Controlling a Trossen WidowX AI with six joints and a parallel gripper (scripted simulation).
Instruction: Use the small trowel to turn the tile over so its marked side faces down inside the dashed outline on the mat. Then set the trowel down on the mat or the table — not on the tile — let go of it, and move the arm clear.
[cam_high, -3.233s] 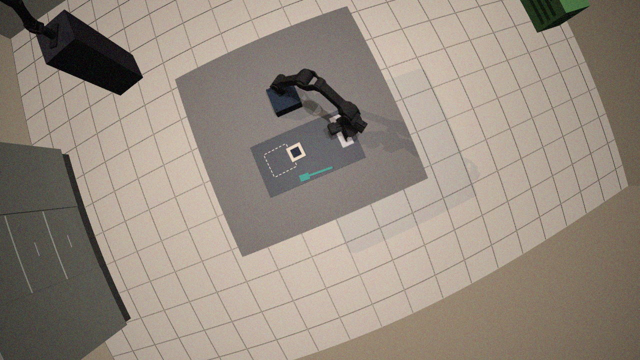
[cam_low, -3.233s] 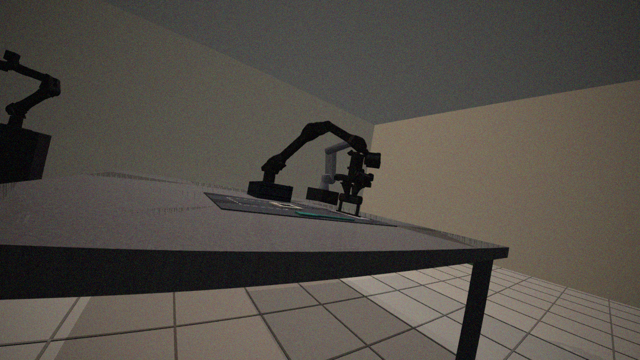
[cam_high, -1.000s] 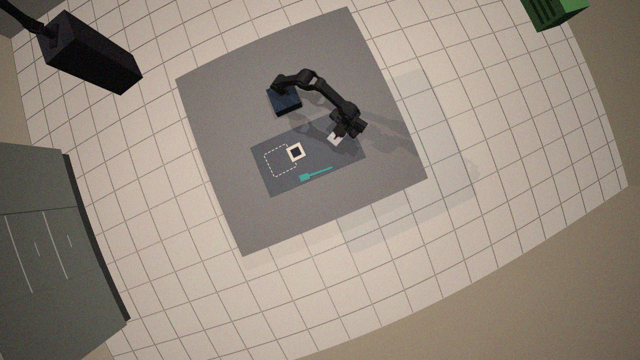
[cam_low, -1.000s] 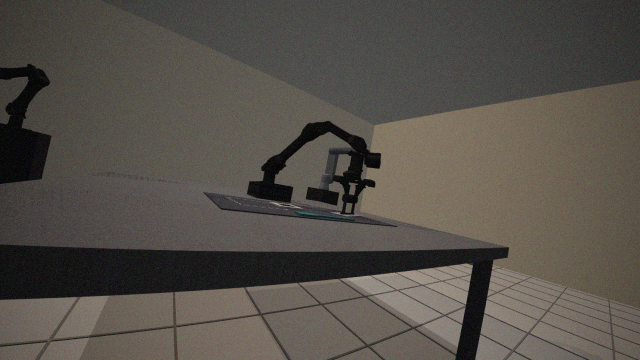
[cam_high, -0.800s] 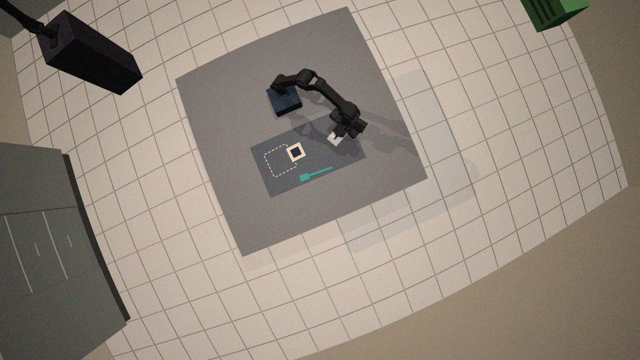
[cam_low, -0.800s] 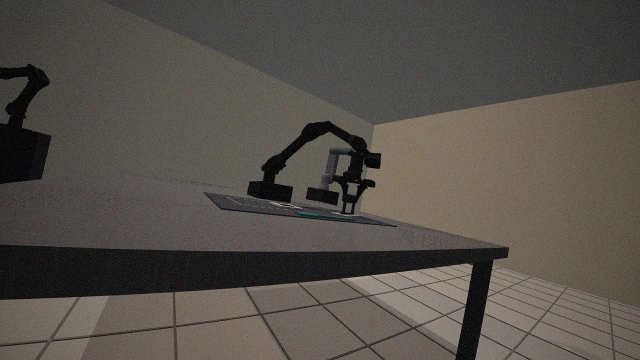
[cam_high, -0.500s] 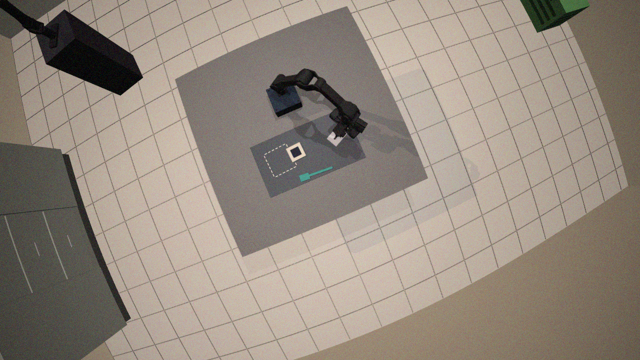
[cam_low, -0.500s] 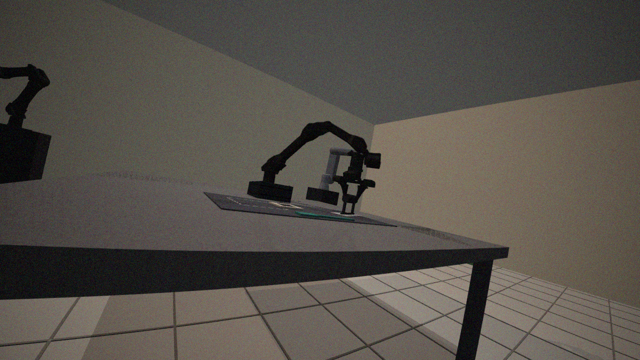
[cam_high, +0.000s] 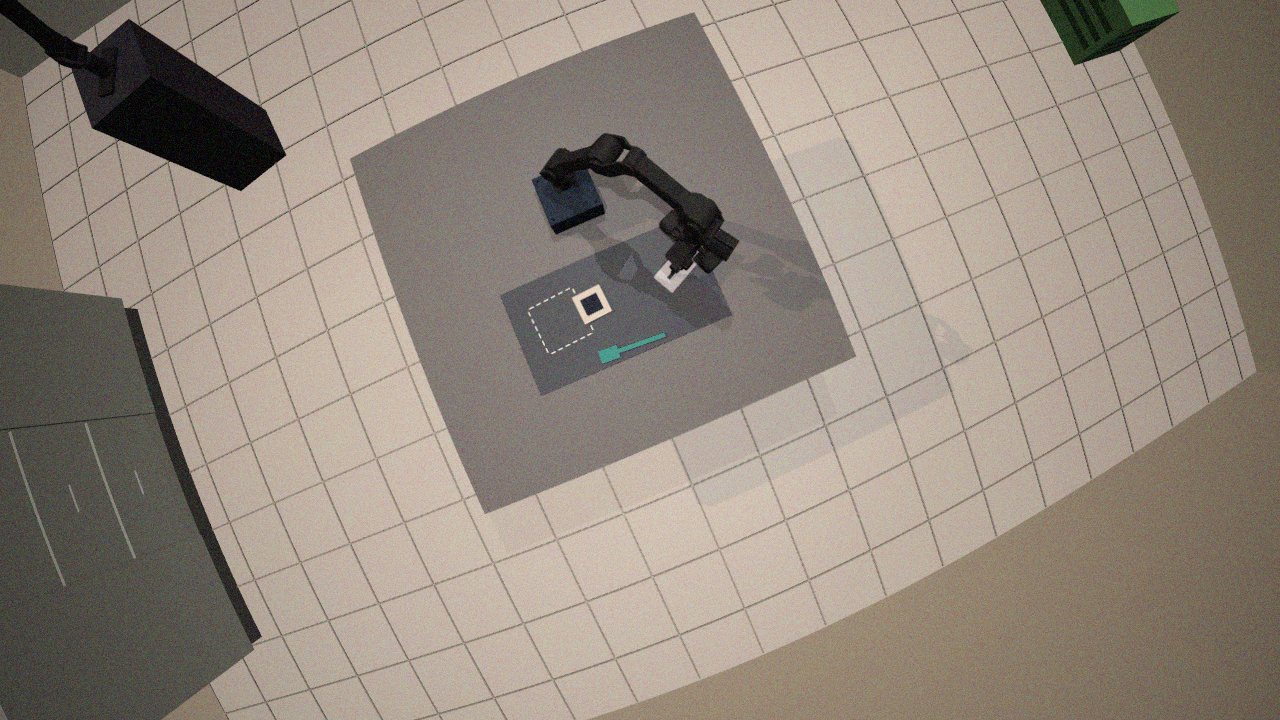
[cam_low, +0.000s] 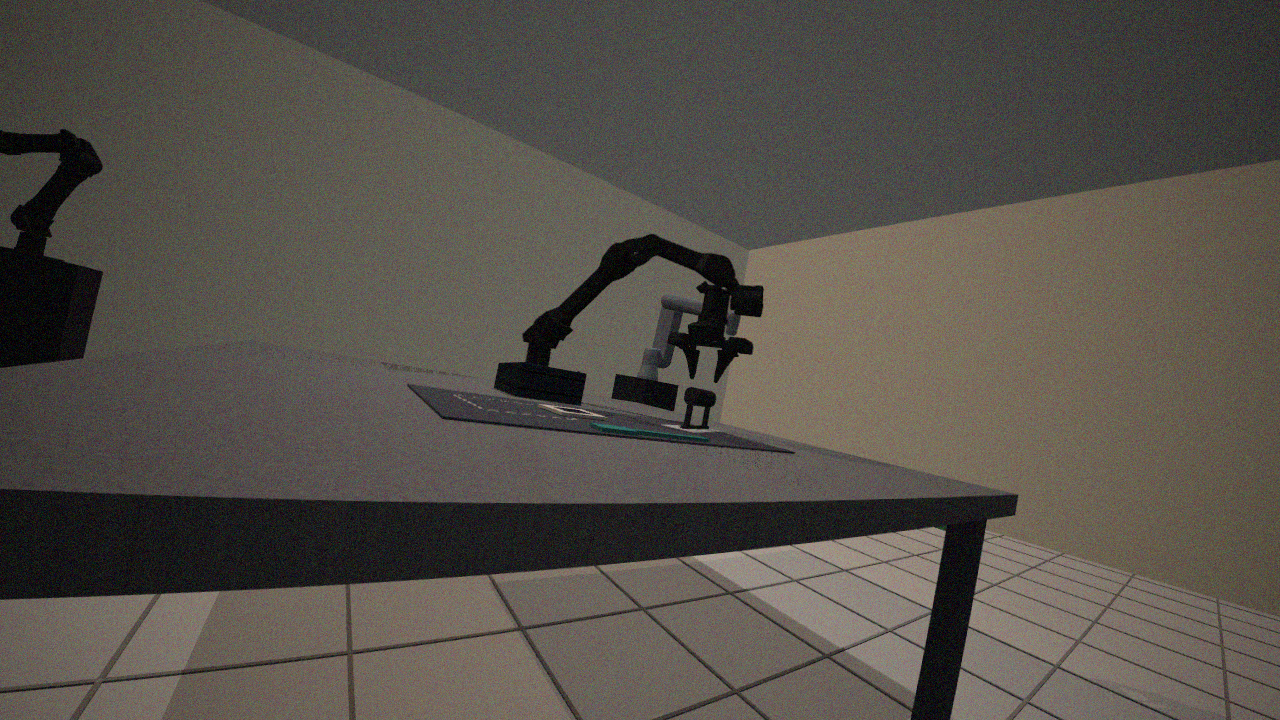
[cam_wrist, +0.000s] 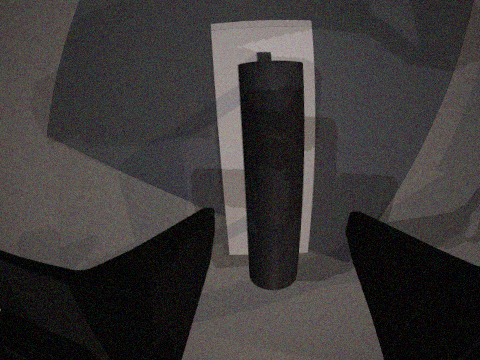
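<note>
Right now the dark-handled trowel is 1 cm ahead of my gripper tip, 2 cm to the right of it and 7 cm below it. Also, from my gripper tip: teal trowel (14 cm ahead, 30 cm to the right, 10 cm below); then tile (3 cm behind, 31 cm to the right, 10 cm below); then dark mat (1 cm ahead, 25 cm to the right, 13 cm below).
</note>
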